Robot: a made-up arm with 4 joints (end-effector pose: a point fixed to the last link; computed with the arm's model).
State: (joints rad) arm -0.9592 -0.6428 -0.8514 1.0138
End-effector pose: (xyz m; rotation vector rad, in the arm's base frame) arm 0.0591 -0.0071 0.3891 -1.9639 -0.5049 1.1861
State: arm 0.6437 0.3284 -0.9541 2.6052
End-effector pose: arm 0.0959 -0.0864 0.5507 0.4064 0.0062 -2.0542
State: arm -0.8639 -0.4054 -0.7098 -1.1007
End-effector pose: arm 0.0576 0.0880 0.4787 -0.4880 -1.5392 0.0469
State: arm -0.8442 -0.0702 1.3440 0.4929
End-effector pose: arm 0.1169 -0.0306 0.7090 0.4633 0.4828 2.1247
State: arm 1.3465 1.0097 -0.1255 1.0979
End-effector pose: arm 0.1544 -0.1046 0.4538 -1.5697 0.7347 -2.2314
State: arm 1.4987 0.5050 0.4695 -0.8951
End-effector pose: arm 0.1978 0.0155 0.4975 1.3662 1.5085 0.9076
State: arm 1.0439 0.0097 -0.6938 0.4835
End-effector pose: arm -0.0084 -0.0184 0.5928 0.3968 0.0566 1.7592
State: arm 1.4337 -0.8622 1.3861 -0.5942
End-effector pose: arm 0.1468 -0.1110 0.4254 1.8825 1.4590 -0.5334
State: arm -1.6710 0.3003 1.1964 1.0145
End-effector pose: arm -0.0075 0.0405 0.7004 -0.6323 0.9371 2.4614
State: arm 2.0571 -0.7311 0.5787 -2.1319
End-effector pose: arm 0.0631 -0.0405 0.3912 -0.3056 2.5714 -1.2152
